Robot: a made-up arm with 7 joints.
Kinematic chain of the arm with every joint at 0, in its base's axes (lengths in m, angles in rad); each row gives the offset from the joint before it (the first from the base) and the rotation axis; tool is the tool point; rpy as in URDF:
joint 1: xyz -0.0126 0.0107 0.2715 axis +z
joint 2: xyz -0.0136 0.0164 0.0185 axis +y
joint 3: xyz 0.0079 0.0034 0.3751 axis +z
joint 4: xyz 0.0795 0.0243 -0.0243 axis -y
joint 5: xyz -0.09 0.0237 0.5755 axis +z
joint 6: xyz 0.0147 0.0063 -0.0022 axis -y
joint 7: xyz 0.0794 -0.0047 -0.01 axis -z
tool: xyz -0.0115 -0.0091 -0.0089 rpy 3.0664 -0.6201 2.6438
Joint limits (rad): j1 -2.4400..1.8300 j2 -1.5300..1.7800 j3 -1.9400..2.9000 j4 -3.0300..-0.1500 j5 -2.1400..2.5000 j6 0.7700..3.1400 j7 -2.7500..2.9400
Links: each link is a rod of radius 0.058 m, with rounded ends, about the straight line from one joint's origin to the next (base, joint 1, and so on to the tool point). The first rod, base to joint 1, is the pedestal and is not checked.
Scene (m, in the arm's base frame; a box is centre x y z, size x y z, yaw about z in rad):
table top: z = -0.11
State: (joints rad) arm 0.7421 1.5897 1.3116 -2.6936 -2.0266 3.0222 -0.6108
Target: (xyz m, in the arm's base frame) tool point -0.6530 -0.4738 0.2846
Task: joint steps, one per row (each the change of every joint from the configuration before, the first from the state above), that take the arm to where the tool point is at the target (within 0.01 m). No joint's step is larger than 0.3 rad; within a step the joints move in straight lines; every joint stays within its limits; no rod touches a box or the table.
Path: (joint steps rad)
1: 0.0641 -0.2642 0.1308 0.1165 0.0154 -0.0514 -0.0118
2: 0.0641 -0.2641 0.1308 0.1164 0.0154 -0.0514 -0.0118
3: 0.0641 -0.2642 0.1308 0.1165 0.0154 -0.0514 -0.0118
4: 0.0642 -0.2642 0.1308 0.1164 0.0154 -0.0514 -0.0118
5: 0.0641 -0.2641 0.1308 0.1165 0.0154 -0.0513 -0.0118
6: 0.0641 -0.2642 0.1308 0.1164 0.0154 -0.0514 -0.0118
7: 0.0641 -0.2641 0.1308 0.1165 0.0154 -0.0514 -0.0117
8: 0.0641 -0.2642 0.1308 0.1164 0.0154 -0.0514 -0.0118

